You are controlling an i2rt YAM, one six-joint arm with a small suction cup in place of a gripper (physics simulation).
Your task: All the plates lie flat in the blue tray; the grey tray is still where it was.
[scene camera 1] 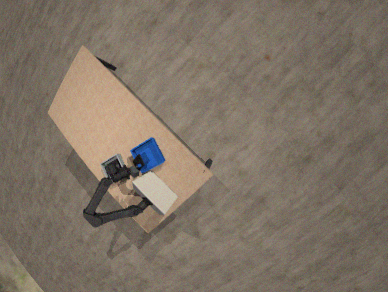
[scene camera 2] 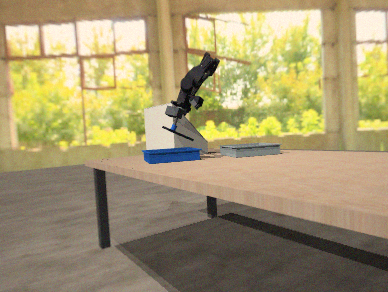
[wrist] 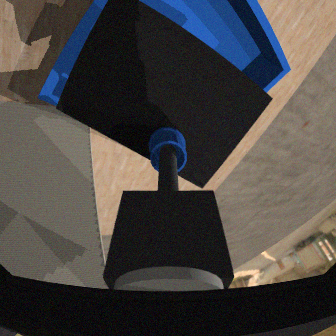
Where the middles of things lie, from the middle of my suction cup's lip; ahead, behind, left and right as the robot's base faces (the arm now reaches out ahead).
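The grey tray [scene camera 2: 250,149] is here, and my suction cup is 33 cm to the right of it, 17 cm short of it and 13 cm above it. Then there is the blue tray [scene camera 2: 155,156], which I find 4 cm ahead of my suction cup, 4 cm to the right of it and 13 cm below it.
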